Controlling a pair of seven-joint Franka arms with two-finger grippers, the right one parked.
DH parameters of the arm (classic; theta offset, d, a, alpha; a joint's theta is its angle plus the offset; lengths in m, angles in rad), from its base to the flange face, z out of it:
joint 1: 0 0.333 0 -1.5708
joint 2: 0 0 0 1.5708
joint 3: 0 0.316 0.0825 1.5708
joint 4: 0 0 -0.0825 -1.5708
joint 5: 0 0.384 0 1.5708
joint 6: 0 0 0.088 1.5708
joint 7: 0 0.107 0 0
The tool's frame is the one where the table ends.
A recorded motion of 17 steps. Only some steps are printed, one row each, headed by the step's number.
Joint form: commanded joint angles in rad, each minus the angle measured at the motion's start. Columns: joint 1, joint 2, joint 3, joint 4, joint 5, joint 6, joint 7.
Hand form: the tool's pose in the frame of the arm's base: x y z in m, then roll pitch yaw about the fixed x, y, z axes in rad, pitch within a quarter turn. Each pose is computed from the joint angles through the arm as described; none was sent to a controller.
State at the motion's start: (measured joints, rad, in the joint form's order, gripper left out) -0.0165 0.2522 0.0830 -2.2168 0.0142 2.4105 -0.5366
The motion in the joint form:
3: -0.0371 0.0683 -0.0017 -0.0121 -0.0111 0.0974 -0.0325
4: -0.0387 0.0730 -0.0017 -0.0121 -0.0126 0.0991 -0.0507
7: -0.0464 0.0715 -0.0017 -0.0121 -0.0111 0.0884 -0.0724
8: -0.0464 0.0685 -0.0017 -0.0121 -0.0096 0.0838 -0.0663
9: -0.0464 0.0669 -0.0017 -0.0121 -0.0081 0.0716 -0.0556
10: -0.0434 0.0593 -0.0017 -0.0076 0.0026 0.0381 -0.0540
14: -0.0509 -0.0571 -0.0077 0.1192 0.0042 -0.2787 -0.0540
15: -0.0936 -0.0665 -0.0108 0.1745 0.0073 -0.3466 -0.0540
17: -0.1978 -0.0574 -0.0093 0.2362 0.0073 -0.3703 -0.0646
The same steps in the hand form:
3: 0.5440 0.0156 0.2244 -3.0967 0.0194 0.5911
4: 0.5437 0.0148 0.2220 -3.0951 0.0213 0.6089
7: 0.5428 0.0106 0.2219 -3.0888 0.0275 0.6221
8: 0.5426 0.0105 0.2231 -3.0875 0.0288 0.6149
9: 0.5414 0.0105 0.2230 -3.0813 0.0378 0.6035
10: 0.5401 0.0121 0.2261 -3.0646 0.0527 0.5978
14: 0.5546 0.0047 0.3158 -3.0280 0.1172 0.5939
15: 0.5628 -0.0210 0.3394 -3.0245 0.1189 0.5478
17: 0.5720 -0.0809 0.3591 -3.0385 0.0930 0.4539

